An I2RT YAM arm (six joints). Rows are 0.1 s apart.
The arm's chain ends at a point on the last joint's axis. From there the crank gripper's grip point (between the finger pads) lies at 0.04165 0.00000 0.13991 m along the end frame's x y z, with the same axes.
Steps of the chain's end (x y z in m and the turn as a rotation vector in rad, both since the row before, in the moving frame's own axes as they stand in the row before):
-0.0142 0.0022 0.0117 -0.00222 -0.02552 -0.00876
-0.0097 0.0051 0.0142 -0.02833 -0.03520 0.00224
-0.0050 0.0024 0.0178 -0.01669 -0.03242 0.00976
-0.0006 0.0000 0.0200 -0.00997 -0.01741 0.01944
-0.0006 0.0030 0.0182 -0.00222 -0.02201 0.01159
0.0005 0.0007 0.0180 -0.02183 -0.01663 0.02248
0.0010 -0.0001 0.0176 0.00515 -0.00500 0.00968
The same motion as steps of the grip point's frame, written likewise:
-0.0178 0.0022 0.0127 -0.00222 -0.02552 -0.00876
-0.0147 0.0092 0.0155 -0.02833 -0.03520 0.00224
-0.0096 0.0051 0.0191 -0.01669 -0.03242 0.00976
-0.0031 0.0022 0.0207 -0.00997 -0.01741 0.01944
-0.0037 0.0038 0.0191 -0.00222 -0.02201 0.01159
-0.0019 0.0047 0.0186 -0.02183 -0.01663 0.02248
0.0003 -0.0004 0.0178 0.00515 -0.00500 0.00968

